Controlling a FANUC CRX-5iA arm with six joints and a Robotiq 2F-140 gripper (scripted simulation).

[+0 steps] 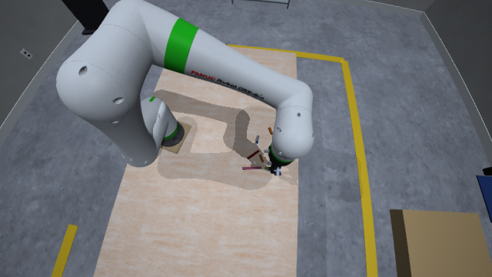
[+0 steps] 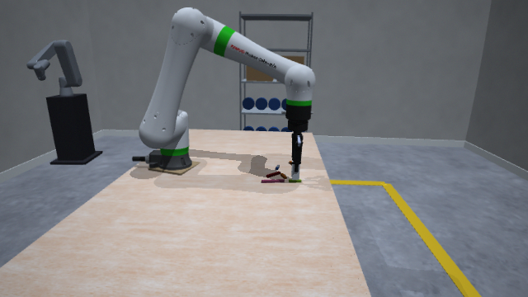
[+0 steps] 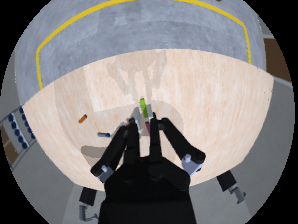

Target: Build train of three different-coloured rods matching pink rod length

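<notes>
Right now the lime rod is 5 cm below my hand. From my hand the other things lie so: pink rod (9 cm behind, 5 cm below); blue rod (6 cm behind, 13 cm to the left, 5 cm below); red rod (8 cm behind, 7 cm to the left, 5 cm below).
</notes>
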